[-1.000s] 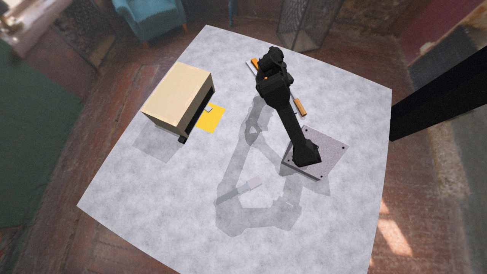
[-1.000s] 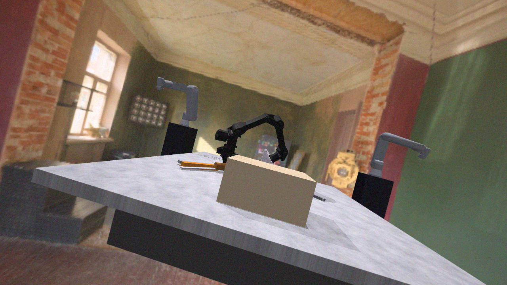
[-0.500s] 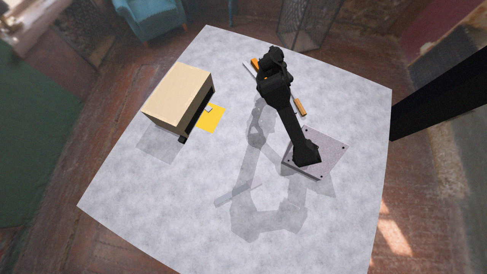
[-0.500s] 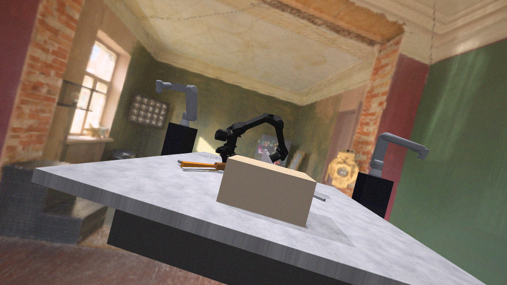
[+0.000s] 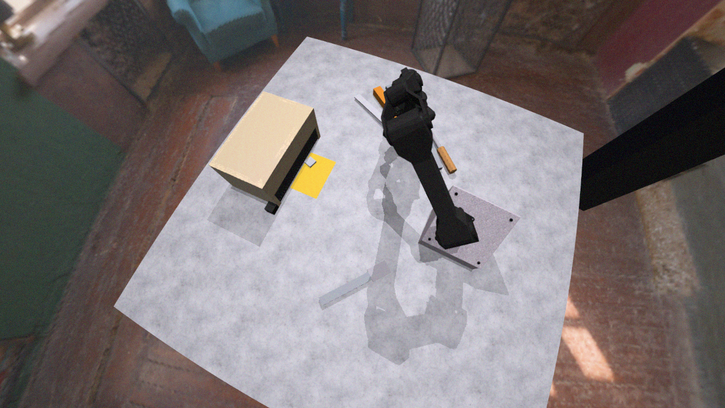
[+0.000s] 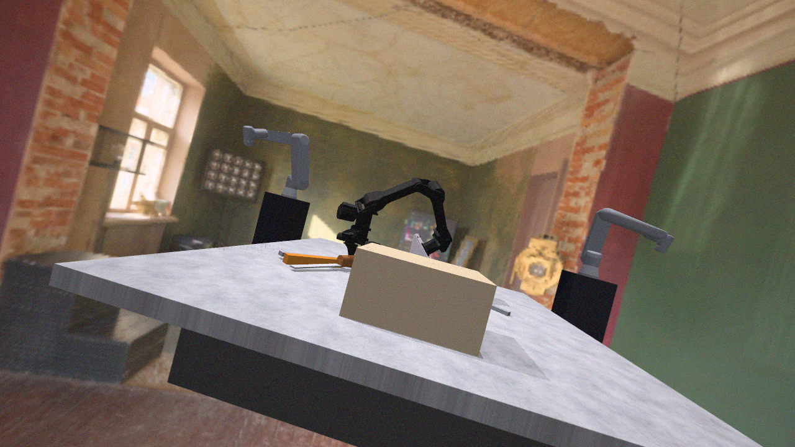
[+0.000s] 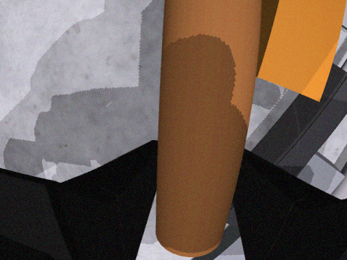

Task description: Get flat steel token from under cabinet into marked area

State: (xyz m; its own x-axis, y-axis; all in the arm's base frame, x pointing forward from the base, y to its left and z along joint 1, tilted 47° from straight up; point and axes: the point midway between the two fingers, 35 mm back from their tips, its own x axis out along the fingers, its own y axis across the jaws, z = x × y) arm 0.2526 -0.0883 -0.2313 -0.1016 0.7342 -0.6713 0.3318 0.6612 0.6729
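Now: gripper tip 80 mm to the left of the black-handled tool, 10 mm short of it and 10 mm above it. Round my gripper tip: flat grey token 240 mm to the left, 240 mm ahead, 20 mm below; then grey bar 90 mm behind, 20 mm to the right, 20 mm below; then orange bar 110 mm ahead, 100 mm to the right, 10 mm below.
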